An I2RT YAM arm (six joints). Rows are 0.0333 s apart.
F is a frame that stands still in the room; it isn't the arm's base.
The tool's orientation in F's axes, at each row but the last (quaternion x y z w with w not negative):
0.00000, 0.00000, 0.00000, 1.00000
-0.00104, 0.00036, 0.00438, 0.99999
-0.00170, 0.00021, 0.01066, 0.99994
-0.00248, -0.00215, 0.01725, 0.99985
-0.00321, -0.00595, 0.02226, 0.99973
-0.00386, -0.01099, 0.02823, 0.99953
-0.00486, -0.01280, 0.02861, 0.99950
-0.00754, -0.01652, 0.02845, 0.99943
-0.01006, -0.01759, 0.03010, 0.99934
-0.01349, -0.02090, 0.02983, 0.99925
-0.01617, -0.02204, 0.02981, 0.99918
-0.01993, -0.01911, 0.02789, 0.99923
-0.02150, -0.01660, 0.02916, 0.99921
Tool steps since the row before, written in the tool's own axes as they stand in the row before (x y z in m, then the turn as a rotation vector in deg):
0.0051, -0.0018, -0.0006, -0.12, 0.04, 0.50
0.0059, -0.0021, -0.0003, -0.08, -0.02, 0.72
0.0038, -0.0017, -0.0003, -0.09, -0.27, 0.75
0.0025, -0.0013, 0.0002, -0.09, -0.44, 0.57
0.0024, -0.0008, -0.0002, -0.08, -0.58, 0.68
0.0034, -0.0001, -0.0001, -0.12, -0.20, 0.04
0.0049, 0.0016, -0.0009, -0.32, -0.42, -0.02
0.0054, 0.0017, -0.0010, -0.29, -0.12, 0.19
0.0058, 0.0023, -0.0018, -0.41, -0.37, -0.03
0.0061, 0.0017, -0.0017, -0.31, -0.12, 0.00
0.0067, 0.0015, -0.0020, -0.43, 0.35, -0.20
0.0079, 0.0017, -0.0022, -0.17, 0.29, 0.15
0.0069, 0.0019, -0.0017, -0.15, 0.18, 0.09
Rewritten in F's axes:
0.0051, -0.0018, -0.0006, -0.12, 0.04, 0.50
0.0059, -0.0020, -0.0003, -0.08, -0.02, 0.72
0.0038, -0.0016, -0.0003, -0.08, -0.27, 0.75
0.0025, -0.0012, 0.0002, -0.08, -0.44, 0.57
0.0024, -0.0007, -0.0002, -0.06, -0.58, 0.68
0.0034, 0.0001, 0.0000, -0.11, -0.21, 0.04
0.0048, 0.0019, -0.0008, -0.29, -0.44, -0.02
0.0053, 0.0020, -0.0009, -0.29, -0.13, 0.18
0.0057, 0.0026, -0.0016, -0.39, -0.39, -0.04
0.0061, 0.0020, -0.0015, -0.30, -0.14, -0.01
0.0067, 0.0018, -0.0018, -0.44, 0.32, -0.23
0.0079, 0.0021, -0.0020, -0.19, 0.29, 0.13
0.0068, 0.0022, -0.0016, -0.16, 0.17, 0.08

